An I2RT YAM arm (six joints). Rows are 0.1 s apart.
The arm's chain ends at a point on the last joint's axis. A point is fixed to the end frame.
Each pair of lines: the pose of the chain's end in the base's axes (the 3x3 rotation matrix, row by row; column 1 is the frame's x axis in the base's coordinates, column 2 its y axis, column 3 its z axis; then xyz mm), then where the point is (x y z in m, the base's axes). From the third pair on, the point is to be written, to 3 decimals.
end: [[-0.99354, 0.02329, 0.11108], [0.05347, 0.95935, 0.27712], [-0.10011, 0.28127, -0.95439]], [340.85, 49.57, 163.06]
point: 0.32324 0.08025 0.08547
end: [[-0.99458, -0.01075, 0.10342], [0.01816, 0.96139, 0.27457], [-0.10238, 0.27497, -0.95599]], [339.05, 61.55, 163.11]
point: 0.32055 0.09109 0.08528
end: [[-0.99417, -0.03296, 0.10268], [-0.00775, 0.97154, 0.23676], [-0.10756, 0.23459, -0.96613]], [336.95, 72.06, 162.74]
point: 0.318 0.098 0.084
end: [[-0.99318, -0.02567, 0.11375], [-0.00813, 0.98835, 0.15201], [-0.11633, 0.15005, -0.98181]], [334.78, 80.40, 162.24]
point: 0.317 0.100 0.081
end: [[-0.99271, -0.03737, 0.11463], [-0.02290, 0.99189, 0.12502], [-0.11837, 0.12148, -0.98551]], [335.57, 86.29, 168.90]
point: 0.318 0.103 0.087
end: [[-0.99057, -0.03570, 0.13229], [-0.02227, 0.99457, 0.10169], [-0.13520, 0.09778, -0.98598]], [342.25, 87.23, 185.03]
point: 0.326 0.102 0.103
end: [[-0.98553, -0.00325, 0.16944], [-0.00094, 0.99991, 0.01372], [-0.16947, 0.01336, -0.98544]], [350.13, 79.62, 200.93]
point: 0.337 0.088 0.117
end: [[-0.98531, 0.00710, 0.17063], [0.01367, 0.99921, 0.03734], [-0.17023, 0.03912, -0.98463]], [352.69, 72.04, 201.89]
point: 0.340 0.083 0.118
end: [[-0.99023, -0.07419, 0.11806], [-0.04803, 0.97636, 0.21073], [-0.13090, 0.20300, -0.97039]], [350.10, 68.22, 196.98]
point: 0.332 0.091 0.117
